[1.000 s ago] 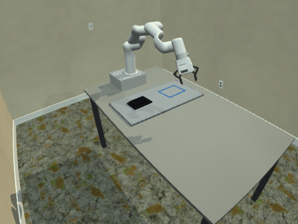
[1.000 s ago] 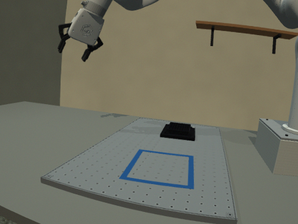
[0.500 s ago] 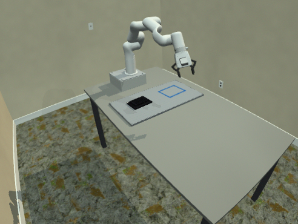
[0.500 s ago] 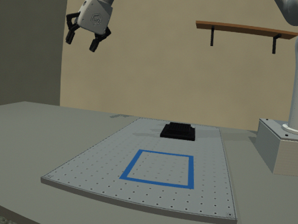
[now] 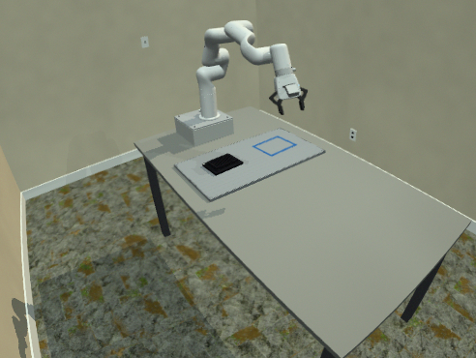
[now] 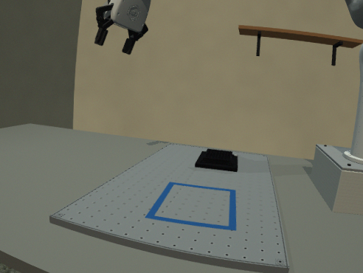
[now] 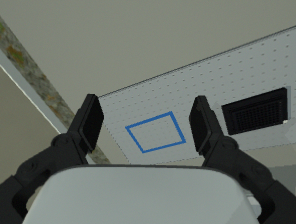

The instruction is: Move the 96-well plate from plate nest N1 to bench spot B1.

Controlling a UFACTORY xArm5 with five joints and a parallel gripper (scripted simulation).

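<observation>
The black 96-well plate is 30 cm behind my hand, 29 cm below it and 16 cm to the right of it. Round my hand: black plate nest 31 cm below, 30 cm behind, 16 cm to the right.
</observation>
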